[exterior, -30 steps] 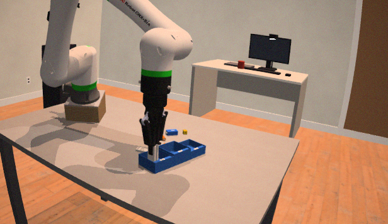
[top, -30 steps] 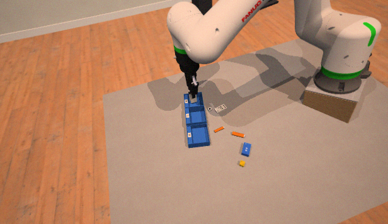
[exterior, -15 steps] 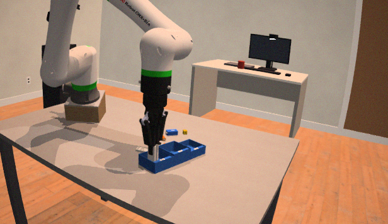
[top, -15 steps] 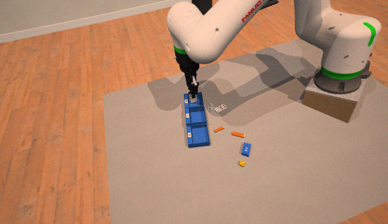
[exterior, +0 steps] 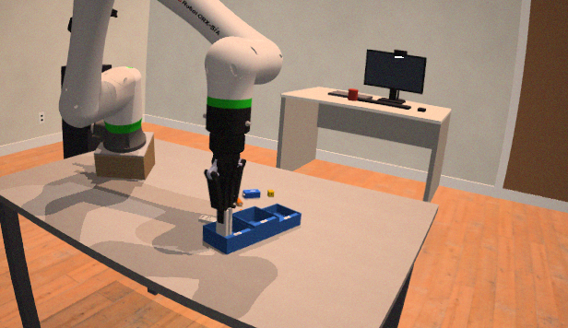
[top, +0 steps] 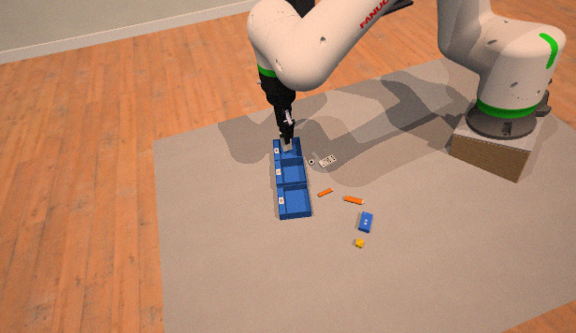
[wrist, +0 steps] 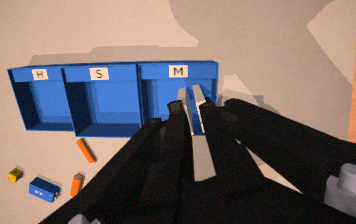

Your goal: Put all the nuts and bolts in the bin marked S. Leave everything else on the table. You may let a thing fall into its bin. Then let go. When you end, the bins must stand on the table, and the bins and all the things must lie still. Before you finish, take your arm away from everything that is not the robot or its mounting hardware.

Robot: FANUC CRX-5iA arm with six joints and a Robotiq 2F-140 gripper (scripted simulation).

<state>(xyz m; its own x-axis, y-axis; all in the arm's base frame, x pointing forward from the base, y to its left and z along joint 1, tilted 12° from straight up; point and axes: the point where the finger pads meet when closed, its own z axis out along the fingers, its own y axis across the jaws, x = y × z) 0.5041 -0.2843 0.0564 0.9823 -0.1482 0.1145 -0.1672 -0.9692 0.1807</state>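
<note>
Now: hand 4 cm short of the blue bin, 9 cm to the right of it and 4 cm above it. The rest, counted from my hand: orange stick: 2 cm behind, 18 cm to the left, 5 cm below; white domino: 8 cm behind, 10 cm to the left, 5 cm below; grey nut: 4 cm behind, 8 cm to the left, 5 cm below.
</note>
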